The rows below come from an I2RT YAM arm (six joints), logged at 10 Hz.
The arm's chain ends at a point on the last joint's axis. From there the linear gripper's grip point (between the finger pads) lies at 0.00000 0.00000 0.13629 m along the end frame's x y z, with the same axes.
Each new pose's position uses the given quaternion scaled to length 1; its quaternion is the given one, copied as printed.
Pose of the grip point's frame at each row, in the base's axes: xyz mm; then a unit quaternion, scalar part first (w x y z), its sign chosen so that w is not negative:
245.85 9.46 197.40 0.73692 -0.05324 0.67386 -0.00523
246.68 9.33 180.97 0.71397 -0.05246 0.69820 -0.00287
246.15 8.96 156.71 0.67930 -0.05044 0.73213 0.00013
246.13 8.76 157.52 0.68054 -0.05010 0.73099 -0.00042
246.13 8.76 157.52 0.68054 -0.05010 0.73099 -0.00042
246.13 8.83 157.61 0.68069 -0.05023 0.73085 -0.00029
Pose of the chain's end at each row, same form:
110.42 -0.27 185.66 0.73692 -0.05324 0.67386 -0.00523
110.76 -0.33 178.31 0.71397 -0.05246 0.69820 -0.00287
110.59 -0.41 167.22 0.67930 -0.05044 0.73213 0.00013
110.52 -0.45 167.57 0.68054 -0.05010 0.73099 -0.00042
110.52 -0.45 167.57 0.68054 -0.05010 0.73099 -0.00042
110.52 -0.43 167.60 0.68069 -0.05023 0.73085 -0.00029

